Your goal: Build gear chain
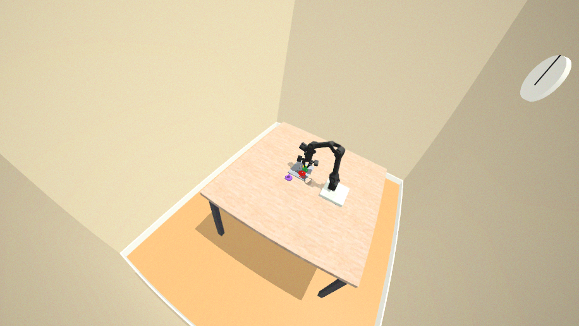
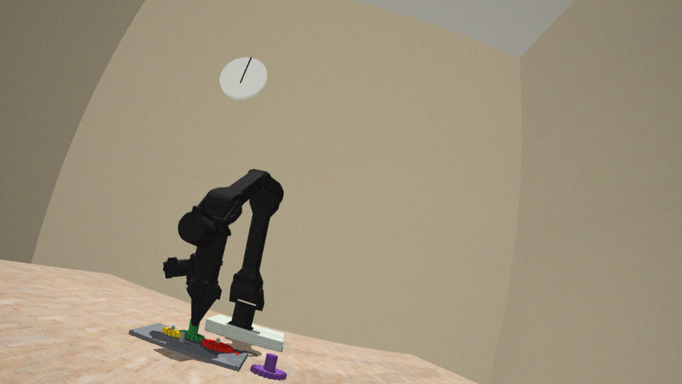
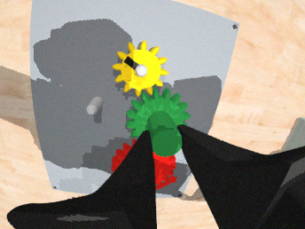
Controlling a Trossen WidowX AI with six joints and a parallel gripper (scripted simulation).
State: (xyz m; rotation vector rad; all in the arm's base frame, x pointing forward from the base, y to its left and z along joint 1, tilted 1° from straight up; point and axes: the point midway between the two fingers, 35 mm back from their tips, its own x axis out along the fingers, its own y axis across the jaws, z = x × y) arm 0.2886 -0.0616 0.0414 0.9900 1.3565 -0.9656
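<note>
My gripper tip is now 1 cm above the green gear. The rest, counted from my gripper tip: purple gear 7 cm ahead, 17 cm to the left, 2 cm below; then red gear 6 cm to the left, 2 cm below; then yellow gear 2 cm ahead, 4 cm to the right, 2 cm below.
</note>
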